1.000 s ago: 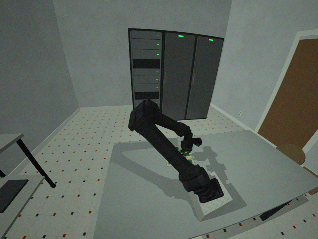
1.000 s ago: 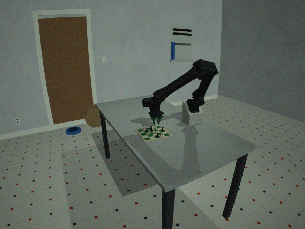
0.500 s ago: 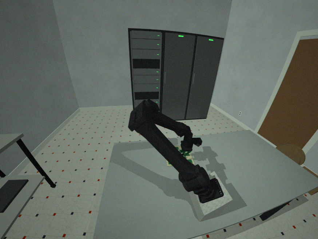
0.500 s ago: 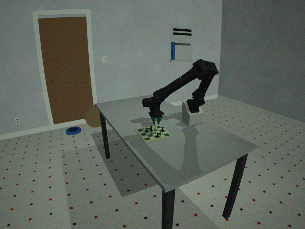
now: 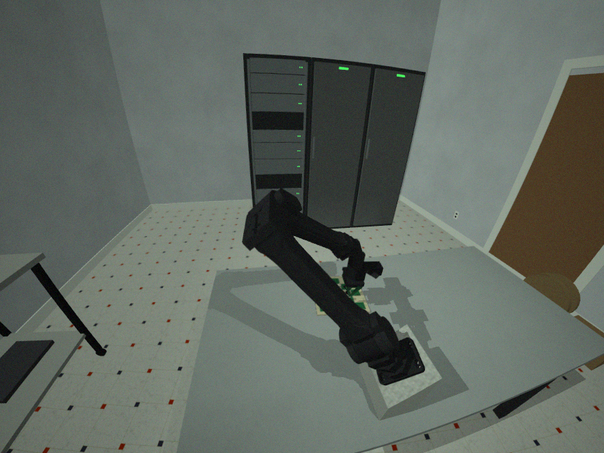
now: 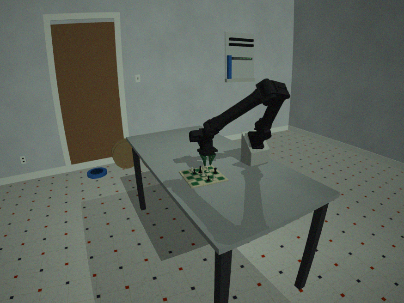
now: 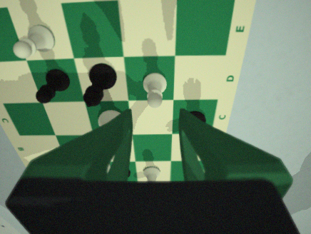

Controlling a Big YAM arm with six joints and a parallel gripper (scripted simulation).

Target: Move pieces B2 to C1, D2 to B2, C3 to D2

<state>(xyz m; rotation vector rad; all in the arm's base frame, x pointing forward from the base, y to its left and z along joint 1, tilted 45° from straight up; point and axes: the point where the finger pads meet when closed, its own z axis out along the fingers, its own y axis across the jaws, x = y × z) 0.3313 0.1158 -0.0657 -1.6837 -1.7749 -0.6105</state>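
Now: hand 40 mm short of the tall white piece, 30 mm to the right of it and 20 mm above it. From my hand the other things lie so: chessboard (40 mm ahead, 30 mm to the left, 50 mm below).
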